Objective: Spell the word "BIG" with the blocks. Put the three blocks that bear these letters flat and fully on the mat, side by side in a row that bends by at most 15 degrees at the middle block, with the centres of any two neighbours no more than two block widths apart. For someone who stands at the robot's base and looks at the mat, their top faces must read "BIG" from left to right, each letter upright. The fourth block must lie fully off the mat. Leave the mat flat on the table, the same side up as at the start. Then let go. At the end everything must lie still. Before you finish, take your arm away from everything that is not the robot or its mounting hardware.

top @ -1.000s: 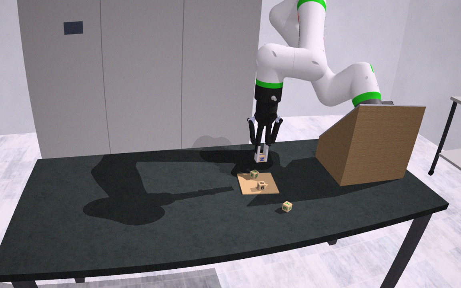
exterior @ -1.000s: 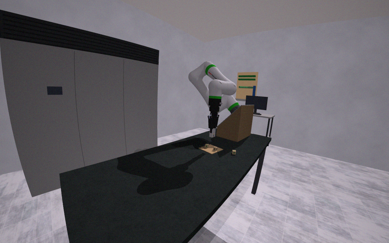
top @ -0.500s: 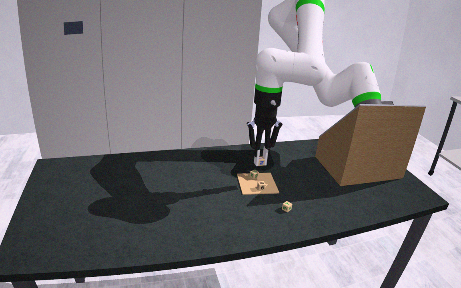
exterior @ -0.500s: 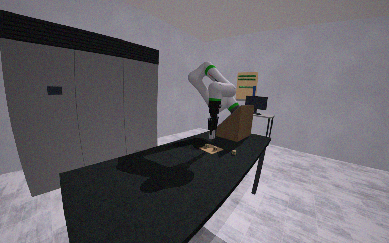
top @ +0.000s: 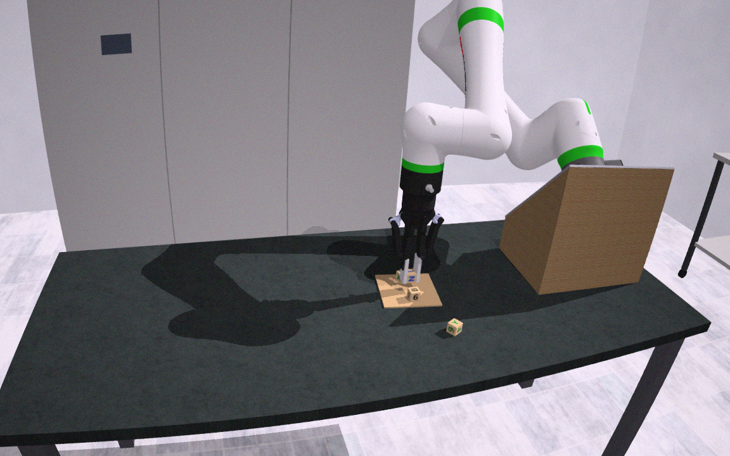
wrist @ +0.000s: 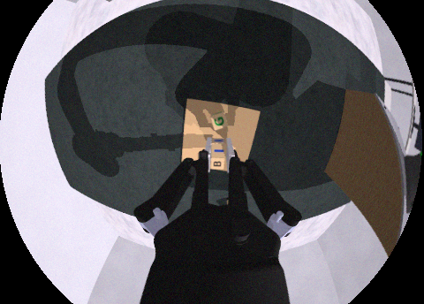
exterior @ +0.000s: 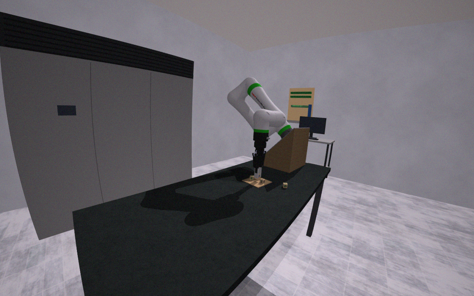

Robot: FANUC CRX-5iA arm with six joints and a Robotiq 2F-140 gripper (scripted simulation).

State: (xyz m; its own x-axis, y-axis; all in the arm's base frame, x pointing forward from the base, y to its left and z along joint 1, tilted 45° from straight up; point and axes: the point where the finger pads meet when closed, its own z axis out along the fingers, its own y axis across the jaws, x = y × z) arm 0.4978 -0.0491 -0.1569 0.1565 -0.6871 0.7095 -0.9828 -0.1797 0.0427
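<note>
Now: hand 6 cm above the tan mat.
</note>
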